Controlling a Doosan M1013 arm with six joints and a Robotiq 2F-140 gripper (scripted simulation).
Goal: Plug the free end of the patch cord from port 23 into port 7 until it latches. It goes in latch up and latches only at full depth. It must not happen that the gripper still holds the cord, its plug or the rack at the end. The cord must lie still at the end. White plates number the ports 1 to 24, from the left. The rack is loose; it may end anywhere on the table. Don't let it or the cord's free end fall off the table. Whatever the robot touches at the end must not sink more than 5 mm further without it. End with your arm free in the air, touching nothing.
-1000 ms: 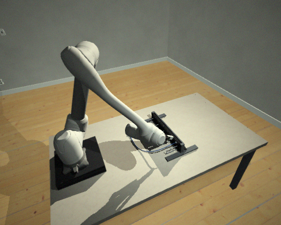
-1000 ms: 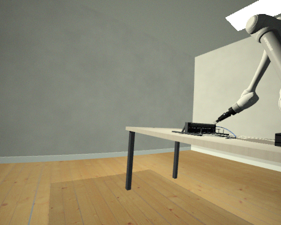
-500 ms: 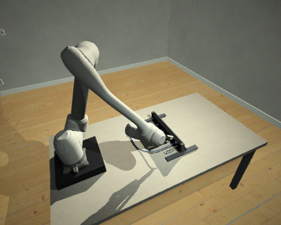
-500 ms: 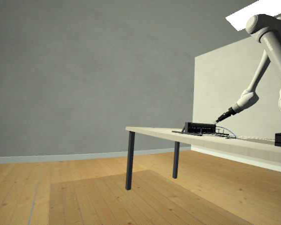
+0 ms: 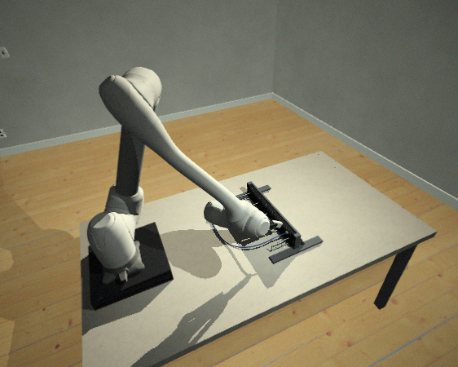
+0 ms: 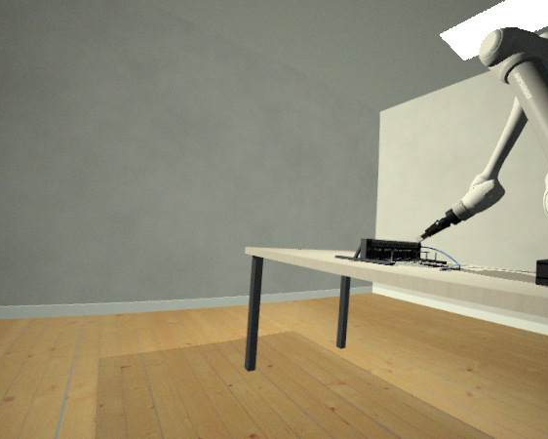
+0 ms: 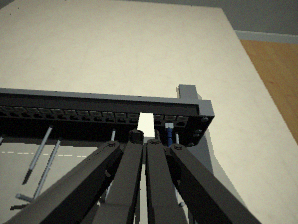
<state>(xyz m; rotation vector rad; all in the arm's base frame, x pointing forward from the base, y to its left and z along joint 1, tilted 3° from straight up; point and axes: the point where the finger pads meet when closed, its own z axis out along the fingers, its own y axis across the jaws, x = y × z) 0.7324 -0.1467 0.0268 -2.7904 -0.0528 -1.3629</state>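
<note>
Right now my hand is 250 mm past the cord plug, 300 mm to the right of it and 120 mm above it.
</note>
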